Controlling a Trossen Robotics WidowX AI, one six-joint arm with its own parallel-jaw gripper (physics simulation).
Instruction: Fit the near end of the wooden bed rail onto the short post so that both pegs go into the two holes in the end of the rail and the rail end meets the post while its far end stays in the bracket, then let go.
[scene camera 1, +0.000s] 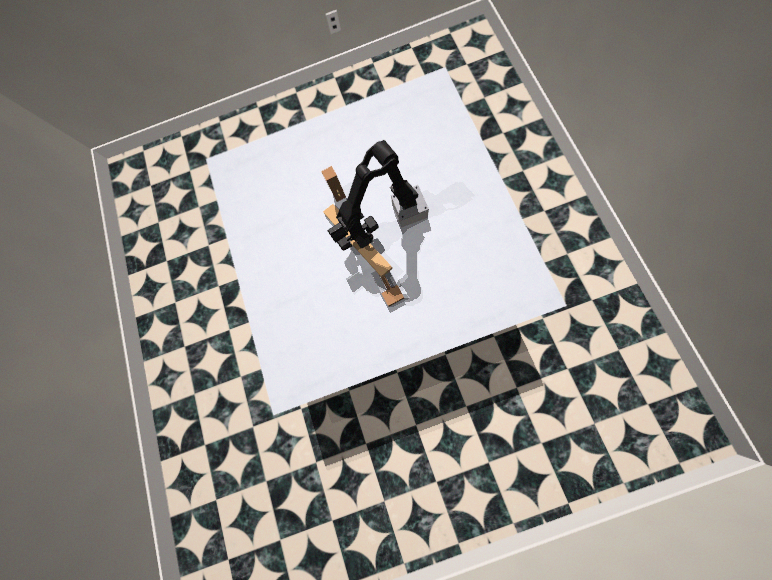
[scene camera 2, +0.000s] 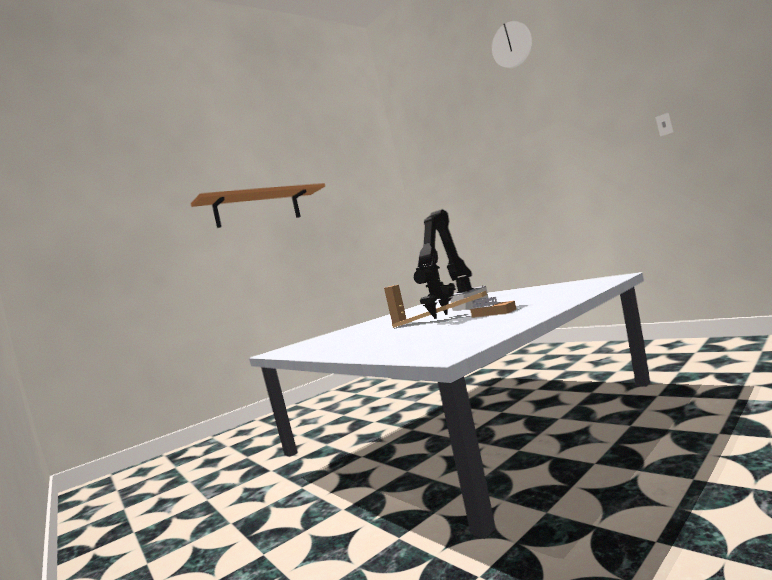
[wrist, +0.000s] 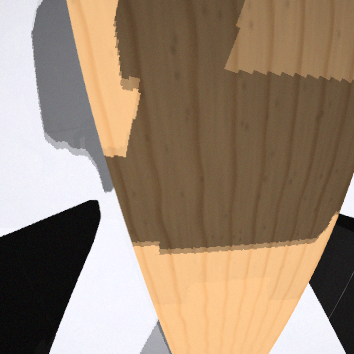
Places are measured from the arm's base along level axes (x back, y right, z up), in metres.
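Pixels of known places: gripper, between the fingertips: (scene camera 2: 441, 317) (wrist: 187, 206); arm's base, origin of its link: (scene camera 1: 407, 201) (scene camera 2: 465, 290).
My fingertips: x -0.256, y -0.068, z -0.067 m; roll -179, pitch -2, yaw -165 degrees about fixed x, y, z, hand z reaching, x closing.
Observation:
For each thing: its top centre in the pictures, then the offset to it from my fingertips. "spot": a spot on its surface instead. Level surfaces: height alone.
- white table, height of its surface: dz -0.013 m
- wooden bracket, a spot on its surface: (scene camera 2: 494, 308) spot: dx +0.014, dy -0.280, dz +0.013 m
- short brown post, a spot on its surface: (scene camera 2: 395, 305) spot: dx -0.044, dy +0.232, dz +0.079 m
The light wooden rail (scene camera 1: 377, 262) (scene camera 2: 416, 317) (wrist: 225, 295) lies slanted on the white table (scene camera 1: 470, 259) (scene camera 2: 441, 345). Its far end sits at the wooden bracket (scene camera 1: 394, 297) (scene camera 2: 494, 308). Its near end lies close to the foot of the short brown post (scene camera 1: 333, 182) (scene camera 2: 395, 305); the pegs are hidden. My gripper (scene camera 1: 354, 238) (scene camera 2: 437, 308) (wrist: 187, 206) is open. It is low over the middle of the rail, one black finger on each side, and neither touches the wood in the wrist view.
The arm's grey base (scene camera 1: 410, 211) (scene camera 2: 476, 297) stands right of the rail. The table's edges are far off on all sides. A wall shelf (scene camera 2: 257, 193) and a clock (scene camera 2: 512, 44) are on the walls.

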